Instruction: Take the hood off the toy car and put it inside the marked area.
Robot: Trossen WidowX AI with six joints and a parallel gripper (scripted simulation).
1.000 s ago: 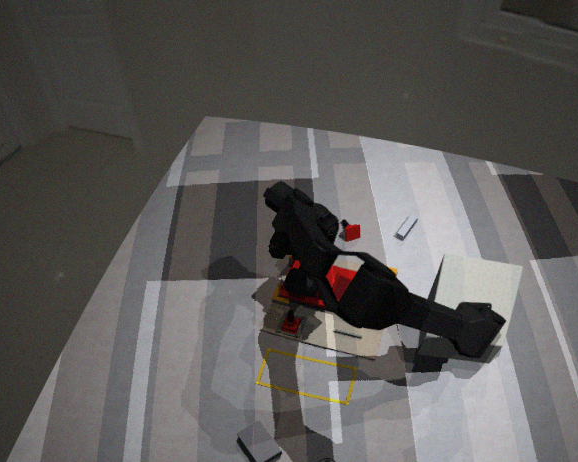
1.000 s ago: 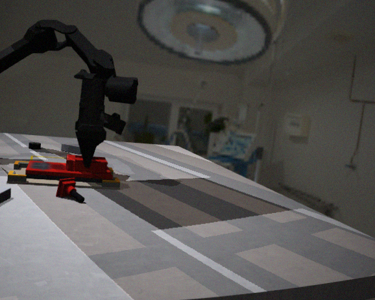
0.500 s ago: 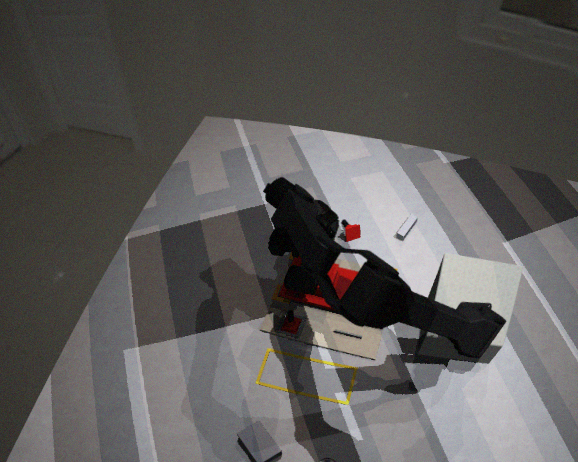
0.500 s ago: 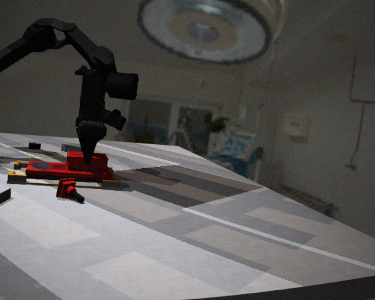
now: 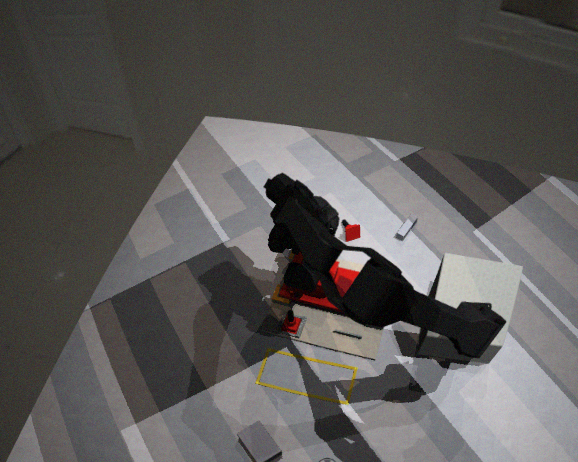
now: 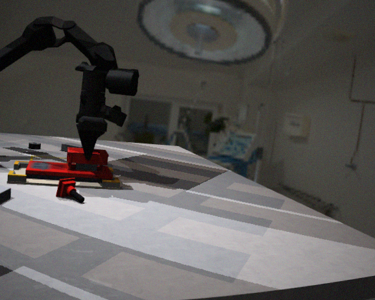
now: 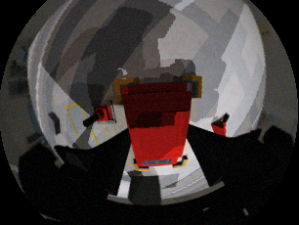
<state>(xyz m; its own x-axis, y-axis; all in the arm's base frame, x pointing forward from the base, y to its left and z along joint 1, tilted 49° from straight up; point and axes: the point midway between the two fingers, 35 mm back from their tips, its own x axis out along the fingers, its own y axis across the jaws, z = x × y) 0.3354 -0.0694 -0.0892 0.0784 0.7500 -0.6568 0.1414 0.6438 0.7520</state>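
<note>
My gripper tip is 30 mm above the grey engine block. From my gripper tip the other things lie so: dark disc (410 mm to the left, 90 mm behind, 50 mm below); grey bar (210 mm behind, 200 mm to the right, 50 mm below); red hood (right at my gripper tip).
</note>
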